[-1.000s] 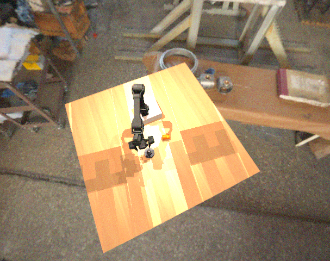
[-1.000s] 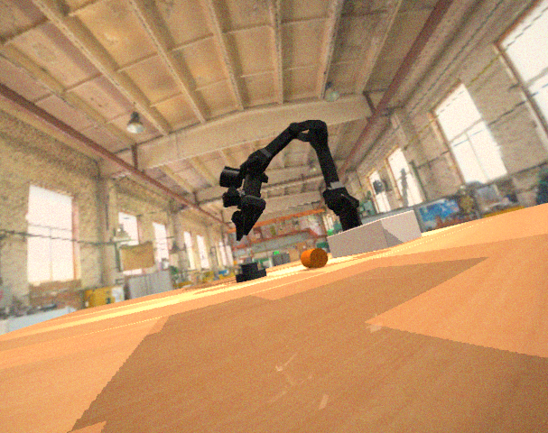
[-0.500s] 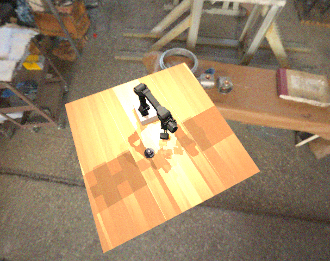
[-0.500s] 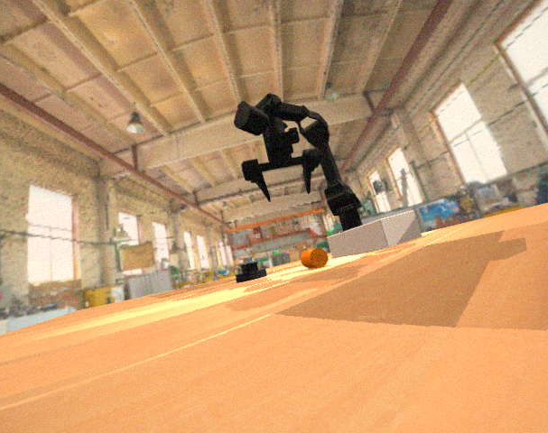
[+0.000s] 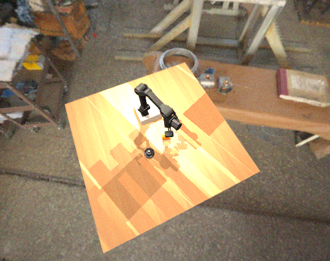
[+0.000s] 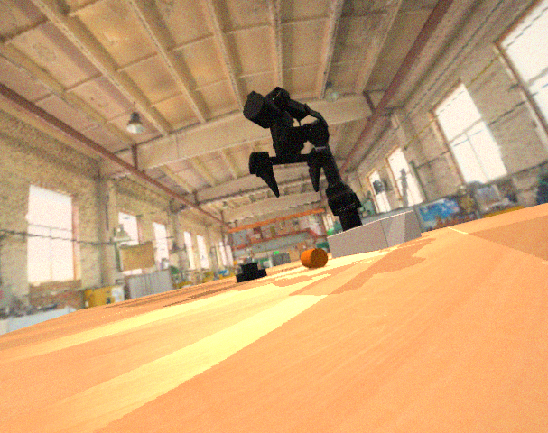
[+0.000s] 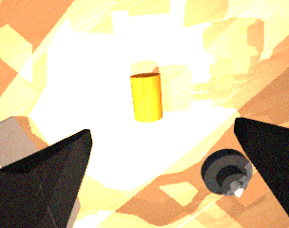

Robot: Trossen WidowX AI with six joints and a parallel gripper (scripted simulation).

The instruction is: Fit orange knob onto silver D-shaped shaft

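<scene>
My gripper tip is 140 mm above the orange knob. From my gripper tip the other things lie so: round dark pedestal 200 mm to the right, 130 mm below, 60 mm ahead.
</scene>
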